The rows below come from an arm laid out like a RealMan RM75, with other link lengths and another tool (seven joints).
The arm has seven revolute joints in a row. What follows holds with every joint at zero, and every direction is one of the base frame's. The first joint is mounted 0.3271 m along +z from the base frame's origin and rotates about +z. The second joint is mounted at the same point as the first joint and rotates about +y. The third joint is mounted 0.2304 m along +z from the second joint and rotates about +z. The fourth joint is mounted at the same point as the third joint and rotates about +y. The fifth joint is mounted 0.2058 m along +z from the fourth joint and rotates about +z. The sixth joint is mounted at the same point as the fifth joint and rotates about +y. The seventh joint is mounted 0.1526 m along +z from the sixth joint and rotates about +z. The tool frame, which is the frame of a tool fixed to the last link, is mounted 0.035 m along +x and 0.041 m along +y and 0.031 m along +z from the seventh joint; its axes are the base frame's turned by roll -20.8, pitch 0 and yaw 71.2 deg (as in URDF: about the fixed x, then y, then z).
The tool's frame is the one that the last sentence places.
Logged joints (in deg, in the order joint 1, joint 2, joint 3, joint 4, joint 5, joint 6, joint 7), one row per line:
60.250 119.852 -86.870 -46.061 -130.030 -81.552 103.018
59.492 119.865 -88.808 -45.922 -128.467 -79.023 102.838
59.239 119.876 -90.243 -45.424 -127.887 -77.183 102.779
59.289 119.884 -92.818 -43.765 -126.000 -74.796 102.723
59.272 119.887 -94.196 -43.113 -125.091 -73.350 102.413
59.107 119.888 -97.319 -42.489 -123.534 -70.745 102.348
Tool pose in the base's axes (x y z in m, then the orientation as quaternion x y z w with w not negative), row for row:
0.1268 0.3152 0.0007 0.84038 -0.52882 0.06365 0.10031
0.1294 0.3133 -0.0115 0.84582 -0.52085 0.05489 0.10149
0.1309 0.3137 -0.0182 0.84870 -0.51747 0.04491 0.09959
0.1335 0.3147 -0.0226 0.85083 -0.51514 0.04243 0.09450
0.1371 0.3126 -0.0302 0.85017 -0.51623 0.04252 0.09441
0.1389 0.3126 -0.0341 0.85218 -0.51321 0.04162 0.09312
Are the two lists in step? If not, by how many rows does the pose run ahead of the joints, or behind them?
The pose runs 1 row behind the joints: the pose in row i belongs to the joints in row i - 1.
